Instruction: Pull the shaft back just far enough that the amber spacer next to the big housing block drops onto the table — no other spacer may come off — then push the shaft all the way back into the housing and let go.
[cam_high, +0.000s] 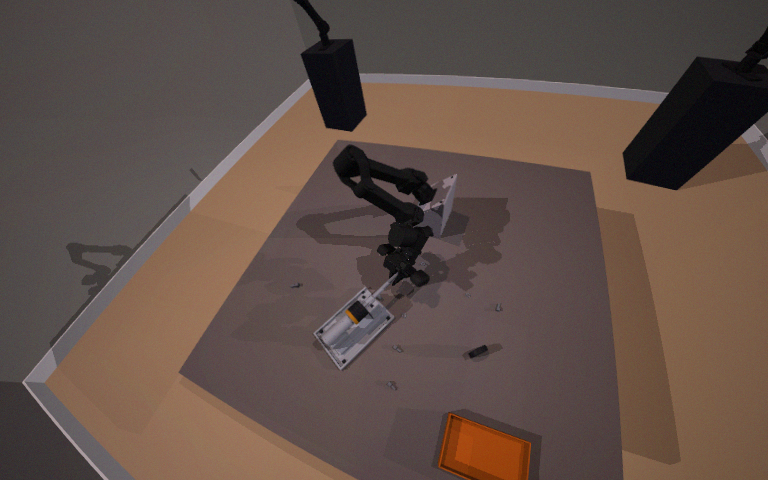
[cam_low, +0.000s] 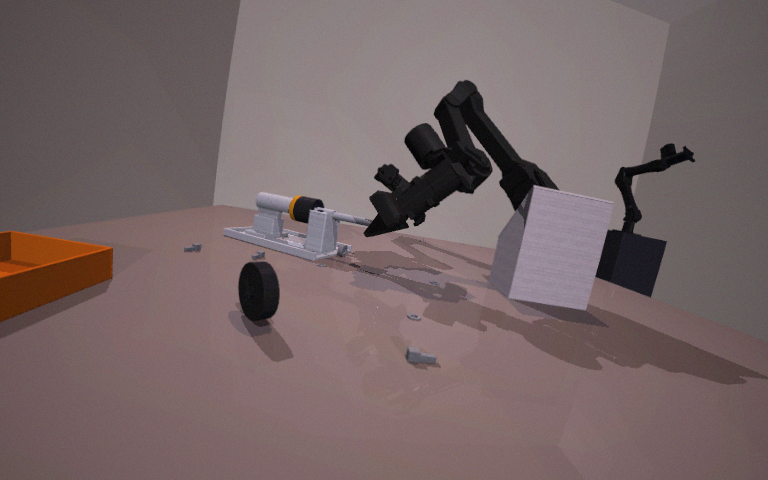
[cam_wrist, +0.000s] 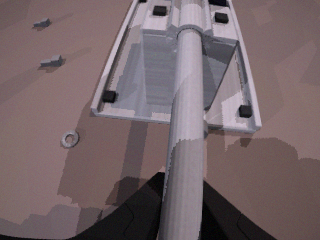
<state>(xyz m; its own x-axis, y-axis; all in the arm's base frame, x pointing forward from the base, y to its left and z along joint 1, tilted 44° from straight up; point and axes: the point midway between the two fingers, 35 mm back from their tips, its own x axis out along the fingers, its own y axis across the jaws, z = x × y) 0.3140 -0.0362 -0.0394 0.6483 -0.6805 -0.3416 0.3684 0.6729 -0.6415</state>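
Now: gripper tip 6 cm short of the thin grey shaft, 2 cm to the left of it and 2 cm below it. From my gripper tip the other things lie so: orange tray 39 cm to the left, 31 cm ahead, 5 cm below; then amber spacer 15 cm ahead, 6 cm to the right, 2 cm above.
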